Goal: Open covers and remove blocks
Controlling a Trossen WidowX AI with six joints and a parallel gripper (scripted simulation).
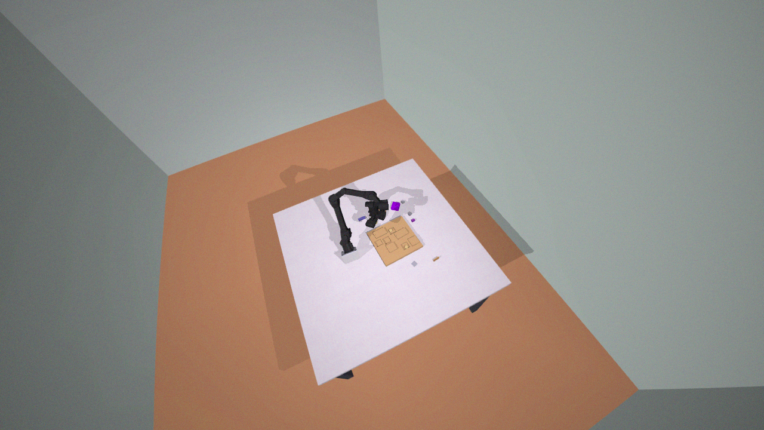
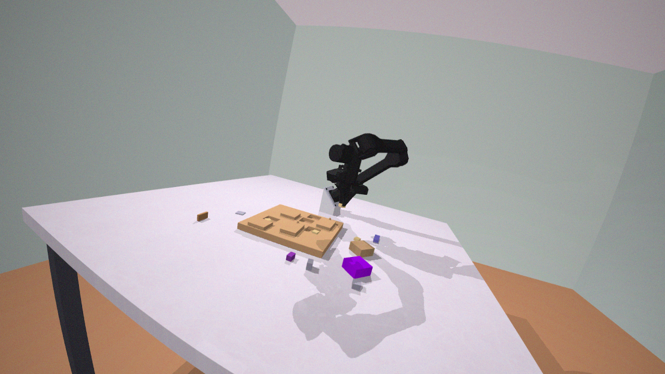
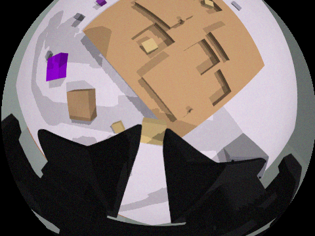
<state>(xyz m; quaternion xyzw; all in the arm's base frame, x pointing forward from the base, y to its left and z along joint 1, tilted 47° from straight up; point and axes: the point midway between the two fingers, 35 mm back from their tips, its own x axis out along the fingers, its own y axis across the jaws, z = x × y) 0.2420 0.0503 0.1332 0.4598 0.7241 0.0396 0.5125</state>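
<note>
Right now my gripper tip is 8 cm past the blue piece, 15 cm to the right of it and 11 cm above it. From my gripper tip the other things lie so: large purple block: 20 cm ahead, 15 cm to the left, 10 cm below; small purple cube: 28 cm ahead, 2 cm to the right, 11 cm below; brown box: 8 cm ahead, 13 cm to the left, 10 cm below.
</note>
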